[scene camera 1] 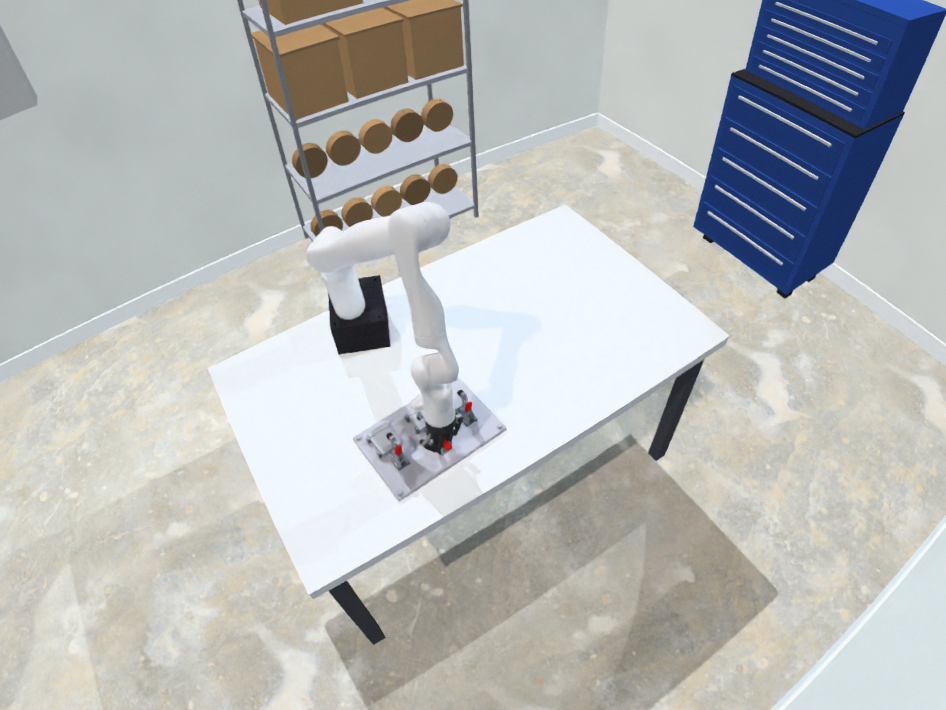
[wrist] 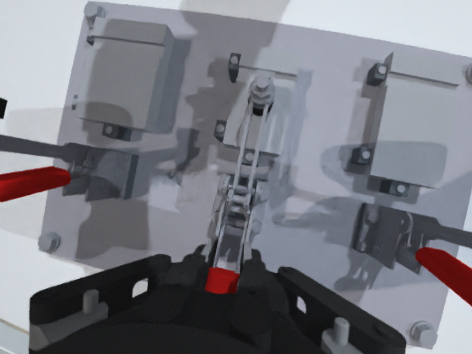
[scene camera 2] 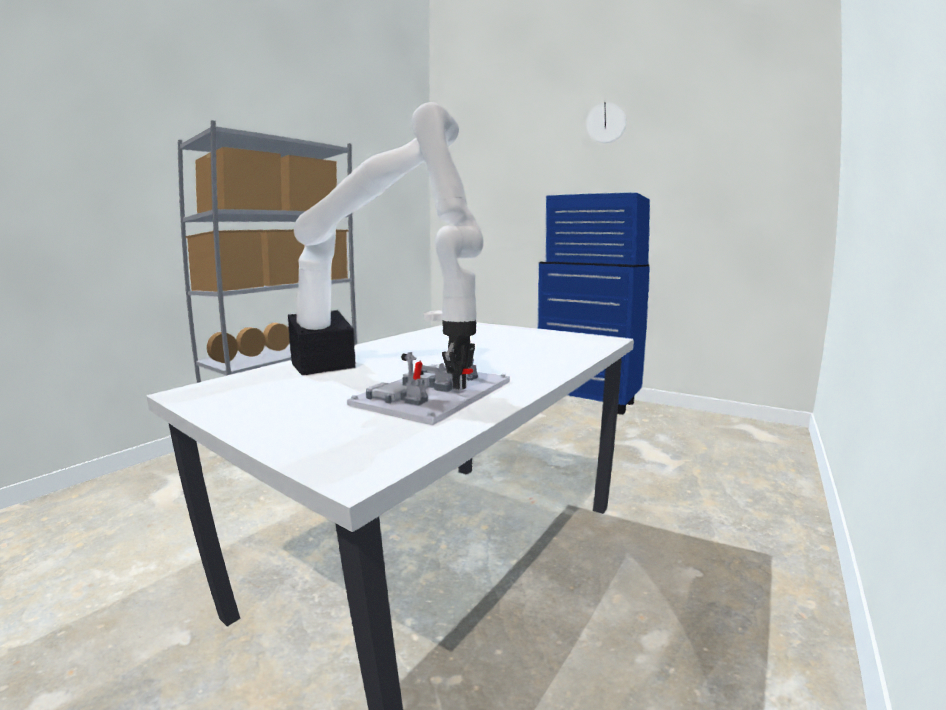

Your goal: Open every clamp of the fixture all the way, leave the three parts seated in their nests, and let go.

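Pixels of known places: gripper, fingertip midpoint: [scene camera 1: 444,450] [wrist: 229,252] [scene camera 2: 459,389]; arm's base at its link origin: [scene camera 1: 350,306] [scene camera 2: 315,323].
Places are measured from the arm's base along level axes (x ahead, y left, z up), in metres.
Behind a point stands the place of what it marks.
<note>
The fixture plate [scene camera 1: 416,483] {z -0.118, x 0.526, y -0.215 m} [scene camera 2: 427,413] [wrist: 310,240] {z -0.118, x 0.492, y -0.037 m} carries three grey parts, left [wrist: 122,75] {z -0.097, x 0.376, y -0.189 m}, middle [wrist: 275,120] {z -0.092, x 0.407, y -0.073 m} and right [wrist: 410,125] {z -0.102, x 0.402, y 0.022 m}, each against its small stops. In the wrist view, the left clamp [wrist: 110,172] {z -0.097, x 0.450, y -0.192 m} [scene camera 1: 400,460] {z -0.088, x 0.464, y -0.210 m} and right clamp [wrist: 387,232] {z -0.094, x 0.476, y 0.006 m} [scene camera 1: 468,416] {z -0.106, x 0.478, y 0.018 m} have their arms swung away from their parts. The middle clamp [wrist: 239,200] {z -0.059, x 0.458, y -0.092 m} lies with its arm over the middle part, spindle tip above it. My gripper [wrist: 229,252] {z -0.113, x 0.506, y -0.100 m} [scene camera 1: 441,445] {z -0.113, x 0.506, y -0.100 m} [scene camera 2: 459,382] {z -0.113, x 0.506, y -0.100 m} is closed down narrowly around the middle clamp's red handle [wrist: 222,281] {z -0.066, x 0.505, y -0.099 m} [scene camera 1: 447,445] {z -0.062, x 0.528, y -0.102 m} [scene camera 2: 466,371] {z -0.066, x 0.528, y -0.111 m}. The fingertip contact is partly hidden.
The fixture lies near the front edge of the white table [scene camera 1: 596,305] {z -0.134, x 0.461, y 0.612 m} [scene camera 2: 252,427] {z -0.133, x 0.199, y -0.442 m}. The red handles of the left clamp [scene camera 1: 398,450] {z -0.041, x 0.461, y -0.206 m} and right clamp [scene camera 1: 468,406] {z -0.038, x 0.493, y 0.008 m} stand on either side of my gripper. The black robot base [scene camera 1: 360,328] {z -0.033, x 0.067, y -0.019 m} [scene camera 2: 324,347] {z -0.061, x 0.058, y -0.032 m} stands behind.
</note>
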